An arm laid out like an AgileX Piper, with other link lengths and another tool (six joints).
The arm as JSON. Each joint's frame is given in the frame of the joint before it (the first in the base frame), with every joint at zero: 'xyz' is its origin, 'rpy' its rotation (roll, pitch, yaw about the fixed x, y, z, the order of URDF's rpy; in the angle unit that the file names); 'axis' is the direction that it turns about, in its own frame. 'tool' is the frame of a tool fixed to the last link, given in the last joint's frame.
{
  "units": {
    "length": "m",
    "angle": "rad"
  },
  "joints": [
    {
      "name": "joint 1",
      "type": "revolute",
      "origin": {
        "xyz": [
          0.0,
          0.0,
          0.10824
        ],
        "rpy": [
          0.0,
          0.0,
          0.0
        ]
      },
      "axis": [
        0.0,
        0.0,
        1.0
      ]
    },
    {
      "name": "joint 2",
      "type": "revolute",
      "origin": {
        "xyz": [
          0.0,
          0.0,
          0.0
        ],
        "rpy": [
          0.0,
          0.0,
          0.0
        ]
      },
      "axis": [
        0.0,
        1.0,
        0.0
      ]
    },
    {
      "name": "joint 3",
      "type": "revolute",
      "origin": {
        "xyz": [
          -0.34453,
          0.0,
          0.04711
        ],
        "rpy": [
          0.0,
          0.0,
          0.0
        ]
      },
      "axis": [
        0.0,
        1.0,
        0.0
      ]
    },
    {
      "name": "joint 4",
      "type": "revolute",
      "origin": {
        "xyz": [
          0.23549,
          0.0,
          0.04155
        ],
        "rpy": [
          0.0,
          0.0,
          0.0
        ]
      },
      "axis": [
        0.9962,
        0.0,
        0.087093
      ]
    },
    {
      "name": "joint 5",
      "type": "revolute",
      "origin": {
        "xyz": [
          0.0,
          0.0,
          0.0
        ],
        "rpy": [
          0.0,
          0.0,
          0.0
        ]
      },
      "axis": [
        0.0,
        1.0,
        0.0
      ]
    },
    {
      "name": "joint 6",
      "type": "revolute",
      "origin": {
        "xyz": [
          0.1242,
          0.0,
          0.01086
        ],
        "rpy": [
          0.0,
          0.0,
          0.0
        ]
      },
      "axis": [
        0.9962,
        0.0,
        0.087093
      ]
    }
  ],
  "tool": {
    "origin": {
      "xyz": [
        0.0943,
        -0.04,
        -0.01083
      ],
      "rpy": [
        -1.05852,
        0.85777,
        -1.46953
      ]
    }
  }
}
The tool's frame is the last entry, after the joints.
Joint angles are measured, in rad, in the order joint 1, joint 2, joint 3, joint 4, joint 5, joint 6. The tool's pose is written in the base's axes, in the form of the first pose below.
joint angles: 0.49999 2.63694 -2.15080 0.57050 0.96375 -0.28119
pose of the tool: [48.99 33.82 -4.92 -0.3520 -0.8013 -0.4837 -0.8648 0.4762 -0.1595]
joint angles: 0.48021 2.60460 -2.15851 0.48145 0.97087 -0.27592
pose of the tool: [50.67 31.63 -3.26 -0.3113 -0.8316 -0.4600 -0.8571 0.4548 -0.2420]
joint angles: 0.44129 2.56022 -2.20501 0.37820 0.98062 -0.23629
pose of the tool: [53.81 28.56 0.30 -0.2983 -0.8407 -0.4518 -0.8102 0.4733 -0.3458]
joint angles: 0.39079 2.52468 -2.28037 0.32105 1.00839 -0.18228
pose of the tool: [56.73 25.47 4.42 -0.3265 -0.8181 -0.4734 -0.7424 0.5319 -0.4074]
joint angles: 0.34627 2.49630 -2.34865 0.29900 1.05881 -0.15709
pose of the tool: [58.32 22.86 7.91 -0.3452 -0.7988 -0.4927 -0.6975 0.5696 -0.4348]
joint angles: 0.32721 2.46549 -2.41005 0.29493 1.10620 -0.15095
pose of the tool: [58.92 21.86 11.44 -0.3317 -0.7882 -0.5183 -0.6723 0.5829 -0.4562]
